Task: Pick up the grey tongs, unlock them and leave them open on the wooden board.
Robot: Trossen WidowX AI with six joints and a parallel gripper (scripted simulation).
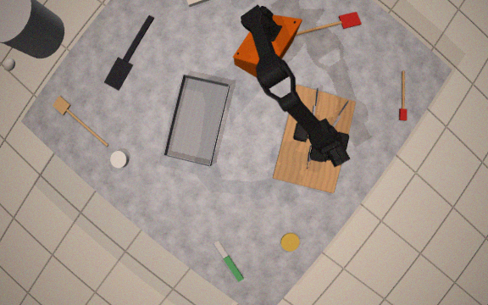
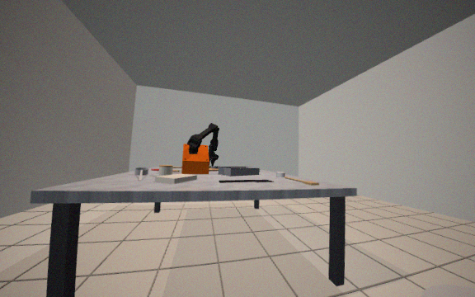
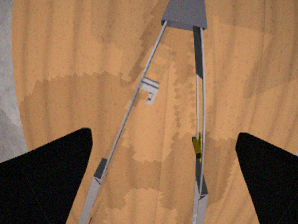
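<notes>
Now: the wooden board 40 mm below my gripper tip. Also, from my gripper tip: roasting tin (150 mm ahead, 420 mm to the right, 20 mm below); white disc (420 mm ahead, 610 mm to the right, 30 mm below); yellow disc (390 mm ahead, 100 mm to the left, 40 mm below).
</notes>
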